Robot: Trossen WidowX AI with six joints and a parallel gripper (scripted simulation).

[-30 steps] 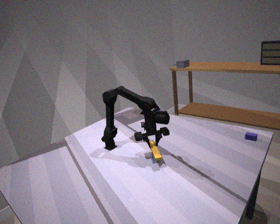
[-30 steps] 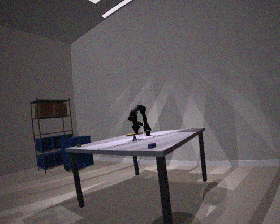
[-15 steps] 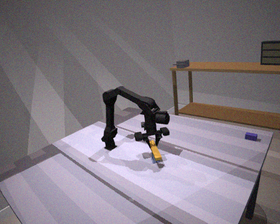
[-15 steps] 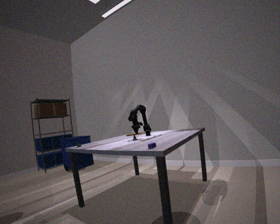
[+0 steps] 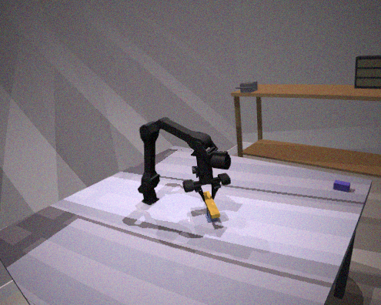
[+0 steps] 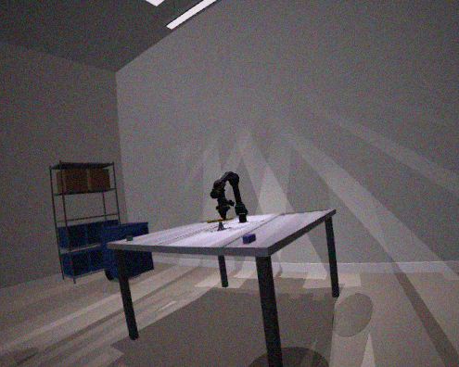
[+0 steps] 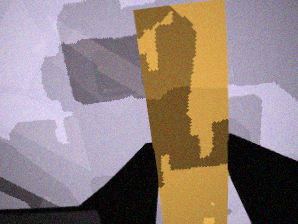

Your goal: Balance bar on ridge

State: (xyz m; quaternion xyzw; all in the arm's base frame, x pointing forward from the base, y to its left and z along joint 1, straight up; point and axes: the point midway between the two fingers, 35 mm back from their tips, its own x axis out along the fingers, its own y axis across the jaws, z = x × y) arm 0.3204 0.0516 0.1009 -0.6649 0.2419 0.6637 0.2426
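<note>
Now: the yellow bar 20 mm ahead of my gripper tip and 20 mm to the right of it. From my gripper tip the other things lie so: purple block 420 mm ahead, 450 mm to the left, 50 mm below; then green cube 420 mm ahead, 550 mm to the right, 50 mm below.
</note>
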